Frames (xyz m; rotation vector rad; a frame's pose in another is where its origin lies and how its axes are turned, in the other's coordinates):
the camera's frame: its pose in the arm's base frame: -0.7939 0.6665 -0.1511 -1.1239 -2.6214 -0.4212
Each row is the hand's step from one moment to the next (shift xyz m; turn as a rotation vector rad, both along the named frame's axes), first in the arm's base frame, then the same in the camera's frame.
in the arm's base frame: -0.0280 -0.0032 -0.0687 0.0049 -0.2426 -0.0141
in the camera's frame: -0.0071 -0.0338 0.0658 -0.1682 -0.1586 -0.0751
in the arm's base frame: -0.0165 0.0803 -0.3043 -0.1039 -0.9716 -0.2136
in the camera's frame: -0.0408 -0.0084 0.3124 -0.6452 -0.7513 -0.1406
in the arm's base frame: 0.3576 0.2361 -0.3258 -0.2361 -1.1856 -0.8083
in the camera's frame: -0.1953 0.3656 0.3435 -0.9029 -1.0855 0.3481
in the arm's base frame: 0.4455 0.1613 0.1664 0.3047 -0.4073 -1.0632
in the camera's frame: -0.1338 0.4604 -0.1493 -0.8384 -0.2165 0.7996
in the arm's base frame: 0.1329 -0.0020 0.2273 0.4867 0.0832 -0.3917
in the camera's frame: -0.0118 0.1330 -0.2269 -0.4051 0.3490 0.3337
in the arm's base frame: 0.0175 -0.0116 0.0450 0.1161 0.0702 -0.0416
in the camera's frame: -0.0038 0.0125 -0.0479 -0.0456 0.1248 0.0498
